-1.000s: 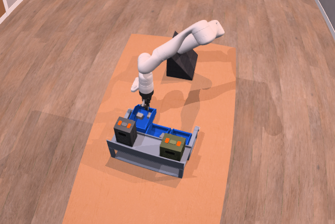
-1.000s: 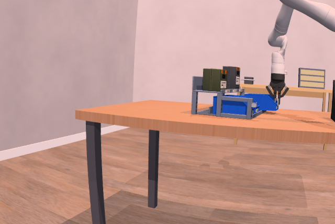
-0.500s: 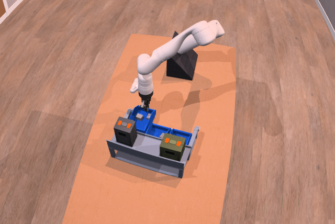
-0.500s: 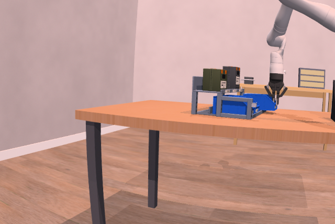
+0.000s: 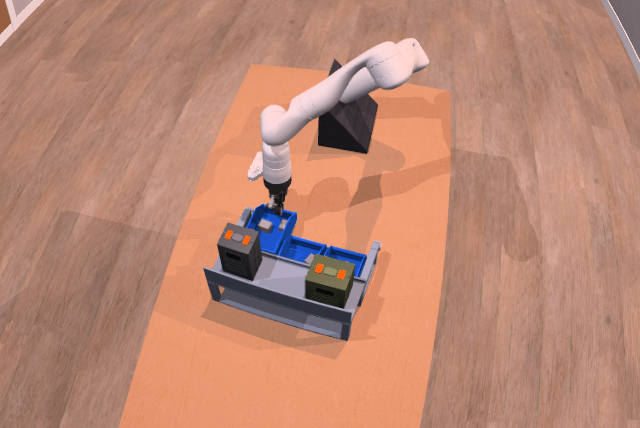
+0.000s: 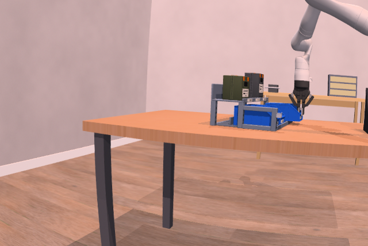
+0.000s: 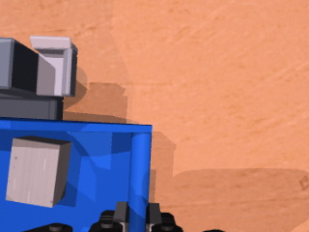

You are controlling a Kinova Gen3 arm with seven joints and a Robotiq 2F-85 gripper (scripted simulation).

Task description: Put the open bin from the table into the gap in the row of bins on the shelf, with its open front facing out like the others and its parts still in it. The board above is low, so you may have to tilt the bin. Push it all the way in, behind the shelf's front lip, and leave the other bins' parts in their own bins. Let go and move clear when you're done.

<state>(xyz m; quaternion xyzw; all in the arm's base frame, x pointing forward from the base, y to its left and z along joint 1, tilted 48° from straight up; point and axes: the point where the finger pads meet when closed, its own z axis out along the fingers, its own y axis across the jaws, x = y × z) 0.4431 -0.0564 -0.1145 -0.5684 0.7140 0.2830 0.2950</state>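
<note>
Right now the grey block is 50 mm ahead of my hand, 30 mm to the right of it and 30 mm below it. Also, from my hand: grey shelf 190 mm ahead, 70 mm to the left, 10 mm above; then dark grey box 240 mm ahead, 100 mm above, 50 mm to the right; then olive box 280 mm ahead, 170 mm to the left, 90 mm above.
</note>
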